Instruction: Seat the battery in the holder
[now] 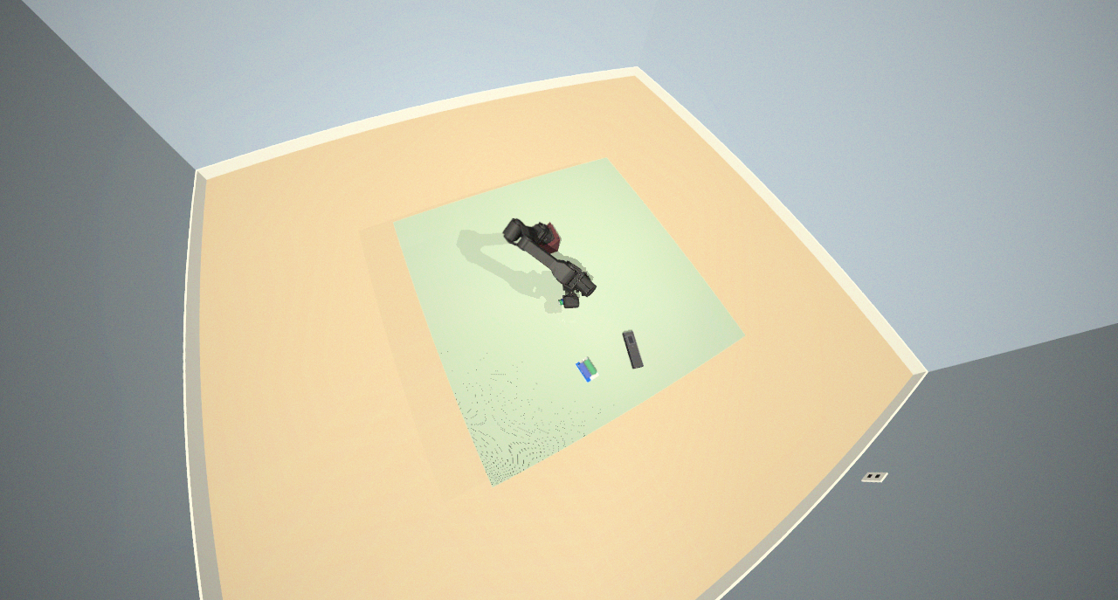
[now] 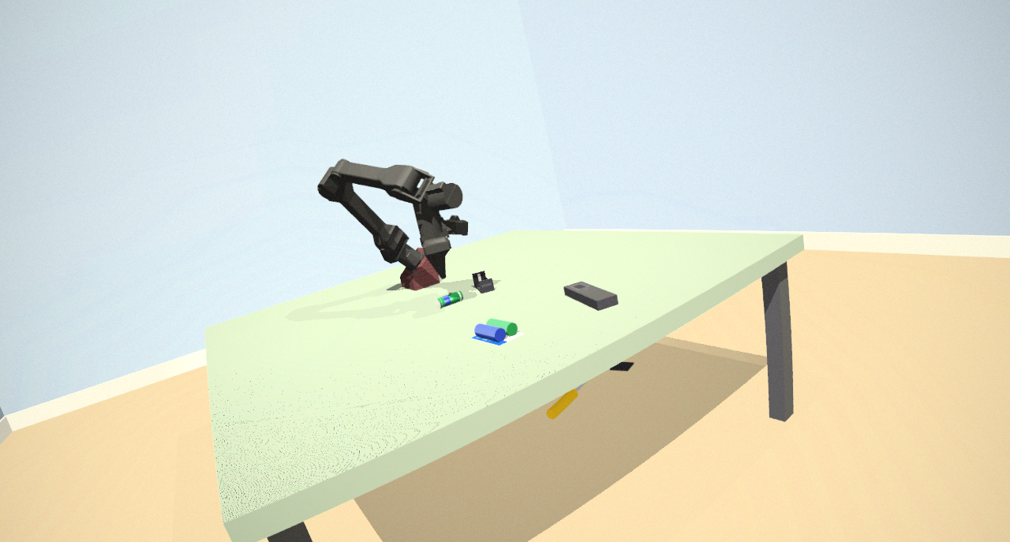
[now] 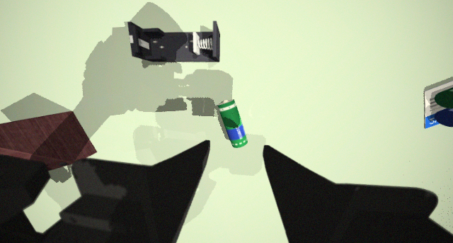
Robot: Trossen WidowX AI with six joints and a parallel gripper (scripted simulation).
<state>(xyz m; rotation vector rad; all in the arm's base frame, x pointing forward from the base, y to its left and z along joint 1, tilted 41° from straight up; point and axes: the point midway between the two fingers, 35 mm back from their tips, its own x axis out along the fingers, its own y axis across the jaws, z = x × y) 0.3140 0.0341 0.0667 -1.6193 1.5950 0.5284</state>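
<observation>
The battery lies 6 cm below my gripper tip. Round my gripper tip: yellow screwdriver (30 cm ahead, 26 cm below, 12 cm to the left); dark flat box (30 cm ahead, 21 cm to the left, 6 cm below).
</observation>
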